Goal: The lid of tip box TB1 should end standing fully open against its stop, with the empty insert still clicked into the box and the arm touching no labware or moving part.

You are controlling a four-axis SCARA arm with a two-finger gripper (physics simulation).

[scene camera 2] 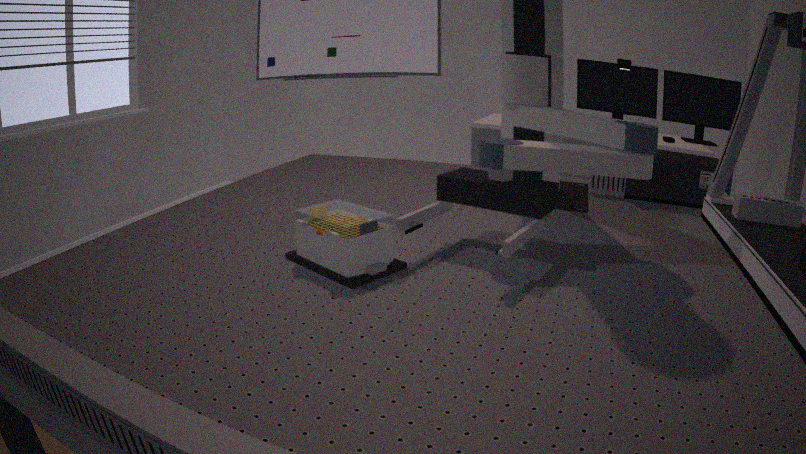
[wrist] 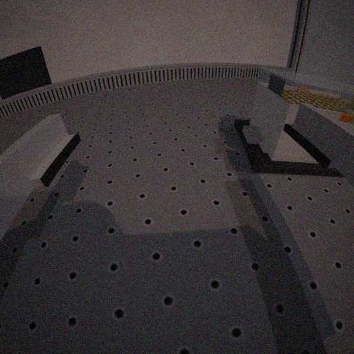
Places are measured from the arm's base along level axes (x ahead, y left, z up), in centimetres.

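Where they show: gripper, fingertip midpoint: (scene camera 2: 448, 237).
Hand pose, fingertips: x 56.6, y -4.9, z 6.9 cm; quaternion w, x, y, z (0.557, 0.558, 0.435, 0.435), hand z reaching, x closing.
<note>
Each offset is from my fingertips to the top centre of the thing. "spot": to the spot under its first point. Level surfaces: height alone.
Tip box TB1 @[dx +0.8, dy -15.4, dz +2.1 cm] (scene camera 2: 344, 253) (wrist: 267, 117) is a pale box in a black base frame @[spot: dx +7.9, dy -11.4, dz -4.8 cm] (scene camera 2: 346, 280) (wrist: 300, 169). Its see-through lid @[spot: dx -0.5, dy -10.0, dz +2.1 cm] (scene camera 2: 380, 213) (wrist: 322, 83) lies flat over the top, down. Under it shows the yellow gridded insert @[dx +0.8, dy -15.4, dz +1.8 cm] (scene camera 2: 336, 223) (wrist: 315, 97), seated in the box; its clicks cannot be made out. An orange tab @[spot: dx +4.7, dy -17.0, dz +0.2 cm] (scene camera 2: 319, 231) (wrist: 347, 118) shows at the rim. My gripper (scene camera 2: 451, 237) (wrist: 184, 115) is wide open and empty, beside the box. One finger stands close to the box's side and covers part of it in the wrist view; whether they touch cannot be told.
The perforated deck @[dz -5.6 cm] (scene camera 2: 394, 349) (wrist: 165, 200) carries the arm's shadow. The dark gripper body (scene camera 2: 507, 194) hangs above the deck, under the pale arm (scene camera 2: 580, 160). A slotted rail @[spot: dx +47.8, dy -22.2, dz -4.6 cm] (scene camera 2: 67, 408) (wrist: 165, 75) edges the deck. A pale frame (scene camera 2: 750, 107) stands at the far right.
</note>
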